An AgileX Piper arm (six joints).
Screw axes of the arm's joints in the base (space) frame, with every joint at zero. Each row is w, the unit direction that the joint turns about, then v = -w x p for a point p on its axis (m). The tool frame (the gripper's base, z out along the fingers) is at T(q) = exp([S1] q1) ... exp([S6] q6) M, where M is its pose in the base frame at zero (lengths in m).
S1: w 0 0 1 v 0.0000 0.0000 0.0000
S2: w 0 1 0 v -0.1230 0.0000 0.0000
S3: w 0 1 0 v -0.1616 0.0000 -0.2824
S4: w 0.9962 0 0.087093 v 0.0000 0.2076 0.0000
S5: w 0 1 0 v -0.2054 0.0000 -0.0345
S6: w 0.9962 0 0.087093 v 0.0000 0.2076 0.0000
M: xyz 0.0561 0.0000 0.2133 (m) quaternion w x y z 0.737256 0 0.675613 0
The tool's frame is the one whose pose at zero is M.
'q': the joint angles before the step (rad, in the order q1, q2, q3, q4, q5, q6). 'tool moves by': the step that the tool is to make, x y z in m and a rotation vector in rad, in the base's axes. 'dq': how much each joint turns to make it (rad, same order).
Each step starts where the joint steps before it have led.
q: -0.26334 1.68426 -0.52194 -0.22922 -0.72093 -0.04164
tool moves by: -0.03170 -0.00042 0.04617 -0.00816 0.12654 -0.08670
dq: 0.00002 -0.28524 -0.00149 0.04626 0.41532 -0.00005
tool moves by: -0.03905 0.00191 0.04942 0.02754 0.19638 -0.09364
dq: -0.00005 -0.25901 -0.09361 0.03499 0.55670 -0.00001
